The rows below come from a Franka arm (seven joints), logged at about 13 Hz.
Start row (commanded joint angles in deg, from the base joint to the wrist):
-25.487 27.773 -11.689 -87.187 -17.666 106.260 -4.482
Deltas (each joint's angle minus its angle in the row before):
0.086 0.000 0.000 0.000 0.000 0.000 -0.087
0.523 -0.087 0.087 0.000 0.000 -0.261 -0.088
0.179 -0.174 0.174 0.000 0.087 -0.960 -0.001
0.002 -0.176 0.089 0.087 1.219 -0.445 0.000
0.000 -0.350 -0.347 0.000 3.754 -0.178 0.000
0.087 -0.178 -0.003 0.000 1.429 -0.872 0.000
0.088 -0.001 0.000 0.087 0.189 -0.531 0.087
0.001 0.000 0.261 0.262 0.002 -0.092 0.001
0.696 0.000 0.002 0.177 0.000 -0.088 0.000
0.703 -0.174 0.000 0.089 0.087 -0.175 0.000
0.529 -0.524 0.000 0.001 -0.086 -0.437 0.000
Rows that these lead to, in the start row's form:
-25.401 27.773 -11.689 -87.187 -17.666 106.260 -4.569
-24.878 27.686 -11.602 -87.187 -17.666 105.999 -4.657
-24.699 27.512 -11.428 -87.187 -17.579 105.039 -4.658
-24.697 27.336 -11.339 -87.100 -16.360 104.594 -4.658
-24.697 26.986 -11.686 -87.100 -12.606 104.416 -4.658
-24.610 26.808 -11.689 -87.100 -11.177 103.544 -4.658
-24.522 26.807 -11.689 -87.013 -10.988 103.013 -4.571
-24.521 26.807 -11.428 -86.751 -10.986 102.921 -4.570
-23.825 26.807 -11.426 -86.574 -10.986 102.833 -4.570
-23.122 26.633 -11.426 -86.485 -10.899 102.658 -4.570
-22.593 26.109 -11.426 -86.484 -10.985 102.221 -4.570

